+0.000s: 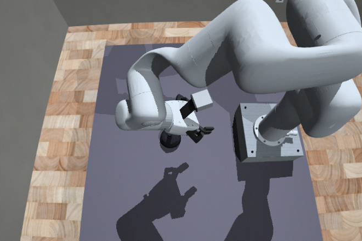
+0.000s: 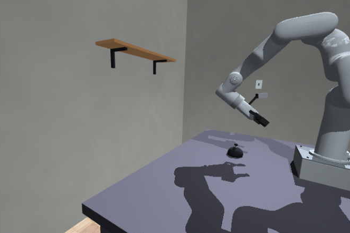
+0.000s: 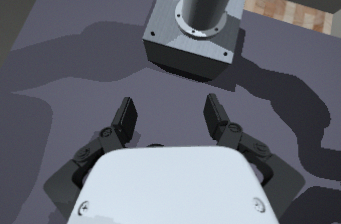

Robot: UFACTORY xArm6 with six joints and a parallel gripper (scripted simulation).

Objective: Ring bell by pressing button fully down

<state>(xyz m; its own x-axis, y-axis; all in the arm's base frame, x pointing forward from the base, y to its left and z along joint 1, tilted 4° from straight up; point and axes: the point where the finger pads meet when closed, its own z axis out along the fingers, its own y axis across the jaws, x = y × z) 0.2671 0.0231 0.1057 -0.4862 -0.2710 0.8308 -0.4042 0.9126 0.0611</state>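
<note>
My hand is 150 mm above the bell button, 120 mm short of it and 10 mm to the right of it. The rest, counted from my hand: bell: 170 mm below, 120 mm ahead, 10 mm to the left.
</note>
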